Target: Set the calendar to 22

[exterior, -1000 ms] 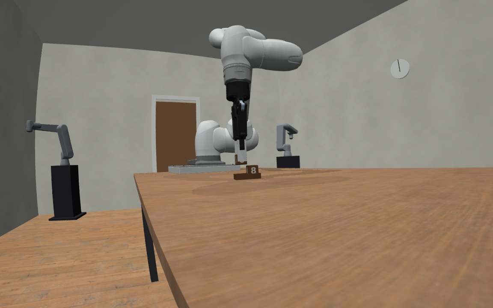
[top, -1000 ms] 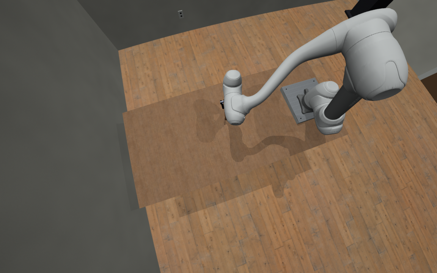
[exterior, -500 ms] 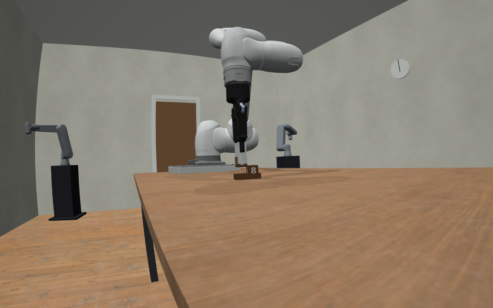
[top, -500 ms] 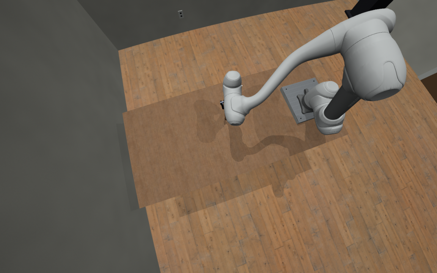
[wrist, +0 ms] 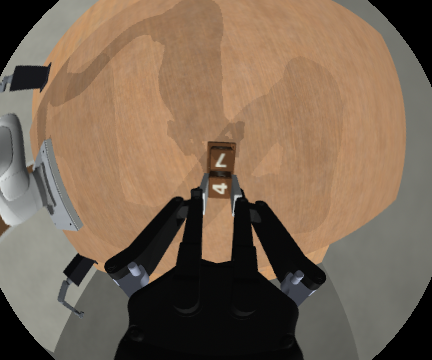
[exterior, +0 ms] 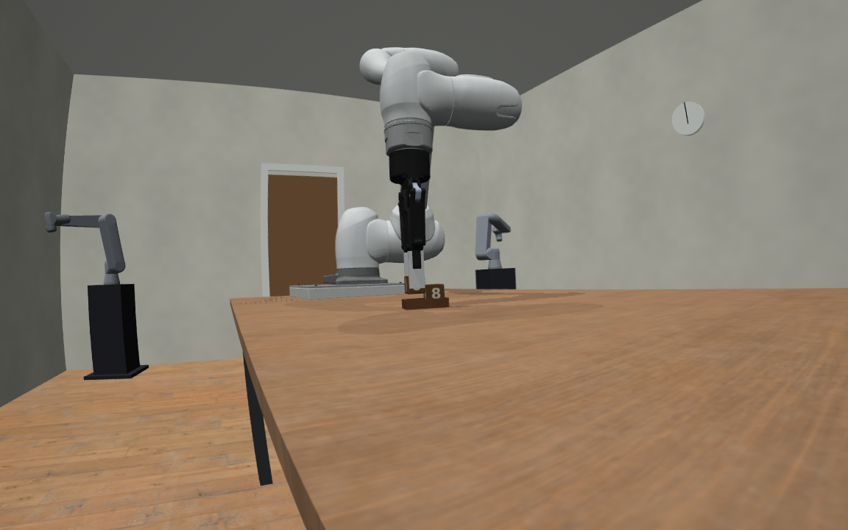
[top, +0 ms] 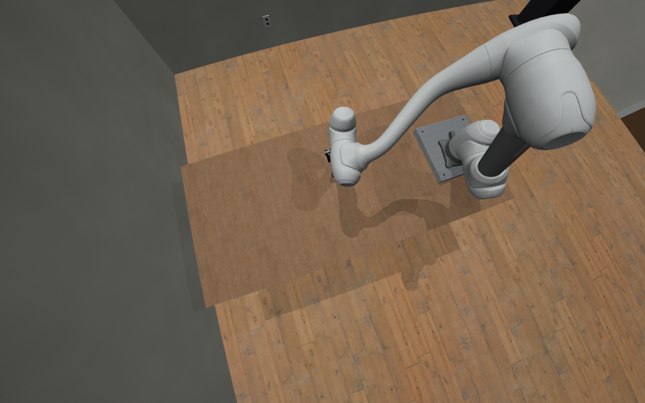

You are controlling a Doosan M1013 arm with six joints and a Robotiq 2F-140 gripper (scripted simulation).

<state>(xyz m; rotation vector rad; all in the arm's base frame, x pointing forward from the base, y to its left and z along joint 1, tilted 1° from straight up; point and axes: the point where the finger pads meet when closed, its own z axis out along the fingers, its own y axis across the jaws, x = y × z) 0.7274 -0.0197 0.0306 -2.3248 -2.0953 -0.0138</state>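
My hand is 60 mm above the calendar tray and 20 mm to the right of it.
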